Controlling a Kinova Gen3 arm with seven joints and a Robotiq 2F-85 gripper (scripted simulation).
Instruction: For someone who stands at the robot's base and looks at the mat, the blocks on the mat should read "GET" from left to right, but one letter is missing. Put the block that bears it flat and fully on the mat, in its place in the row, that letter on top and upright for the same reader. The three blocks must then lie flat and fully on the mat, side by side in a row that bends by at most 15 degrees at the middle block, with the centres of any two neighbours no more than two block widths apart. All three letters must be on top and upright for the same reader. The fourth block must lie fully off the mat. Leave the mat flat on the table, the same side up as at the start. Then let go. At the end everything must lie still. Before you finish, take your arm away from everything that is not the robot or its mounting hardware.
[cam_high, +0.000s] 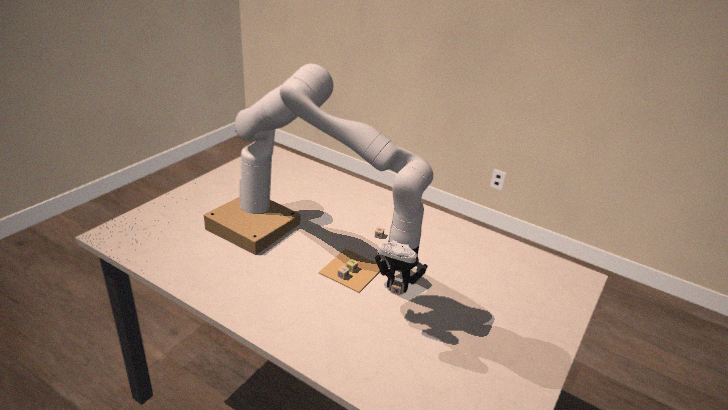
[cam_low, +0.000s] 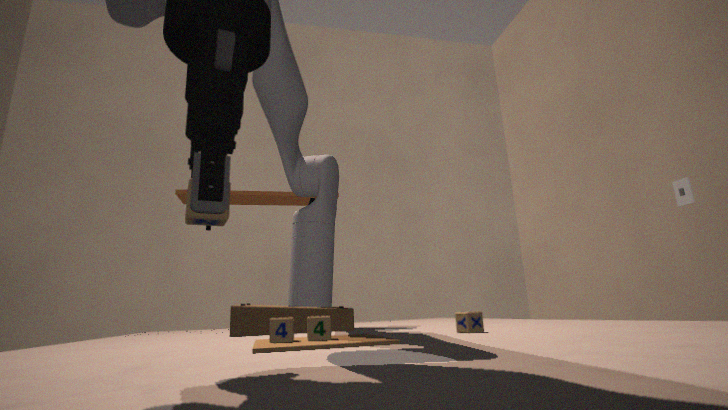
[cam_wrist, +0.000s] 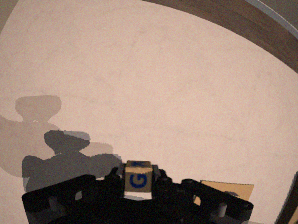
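Now: the mat 21 cm behind my hand, 5 cm to the left of it and 11 cm below it. From my hand the other things lie so: letter block (1 cm below).
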